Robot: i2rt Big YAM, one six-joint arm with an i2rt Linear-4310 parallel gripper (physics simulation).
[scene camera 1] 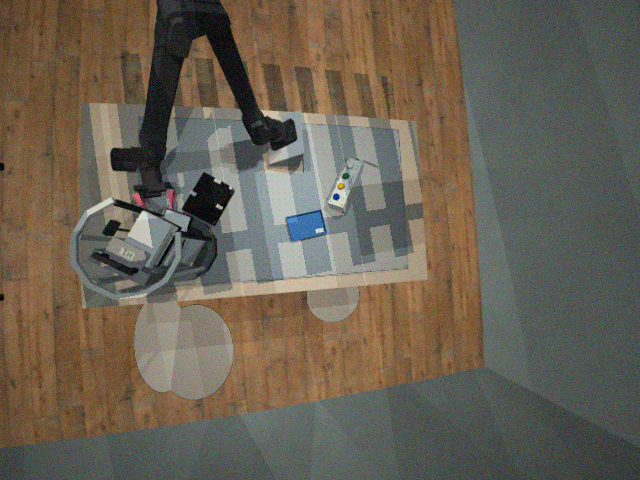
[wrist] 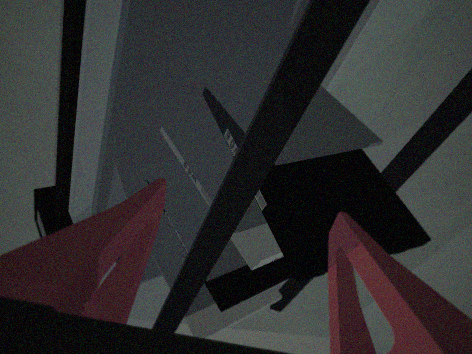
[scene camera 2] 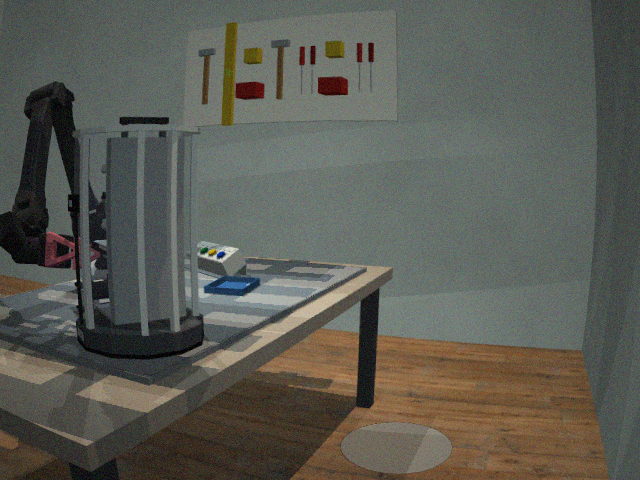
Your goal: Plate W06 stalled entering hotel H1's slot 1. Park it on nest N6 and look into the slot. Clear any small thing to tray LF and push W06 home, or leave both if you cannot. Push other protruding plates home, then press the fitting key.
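Frame: origin at the arm's base, x ahead, y left, z up, level; metres.
Seen in the pictures: gripper, between the fingertips: (scene camera 1: 159, 215) (wrist: 250, 206) (scene camera 2: 90, 252); arm's base, origin of its link: (scene camera 1: 283, 135).
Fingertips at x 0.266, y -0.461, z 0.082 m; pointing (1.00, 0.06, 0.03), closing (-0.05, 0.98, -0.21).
Note:
Offsets run from my fingertips to a thing's top centre. "pt": to the spot under its first point.
Hotel H1 @(0.003 m left, 0.107 m ahead, 0.248 m up) (scene camera 1: 126, 253) (scene camera 2: 124, 232) is a grey tower inside a round barred cage. My gripper (scene camera 1: 154, 199) (wrist: 250, 206) is open and empty at the cage's rim; its red fingers (scene camera 2: 62, 250) also show in scene camera 2. A pale plate (scene camera 1: 177, 220) (wrist: 260, 245) sticks out of the hotel near the fingers; its number is unreadable. The inside of slot 1 is too dark to tell. A black square nest @(0.136 m left, 0.061 m back, 0.083 m down) (scene camera 1: 209, 198) with light corner pieces lies beside the cage, its label unreadable. The blue tray @(0.500 m left, 0.097 m ahead, 0.141 m down) (scene camera 1: 305, 224) (scene camera 2: 231, 285) and the key box @(0.697 m left, 0.044 m back, 0.075 m down) (scene camera 1: 337, 204) (scene camera 2: 227, 263) stand farther right.
A dark cage bar @(pt 0.014 m right, 0.009 m back, 0.025 m down) (wrist: 240, 165) crosses the wrist view between the fingers. The cage's top ring @(pt 0.101 m right, 0.092 m ahead, 0.229 m up) (scene camera 1: 75, 248) and posts @(0.084 m right, 0.177 m ahead, 0.219 m up) (scene camera 2: 142, 232) surround the hotel. A black handle @(pt 0.016 m right, 0.137 m ahead, 0.246 m up) (scene camera 1: 114, 261) (scene camera 2: 144, 120) sits on top. The arm's base block (scene camera 1: 289, 152) stands at the table's back edge.

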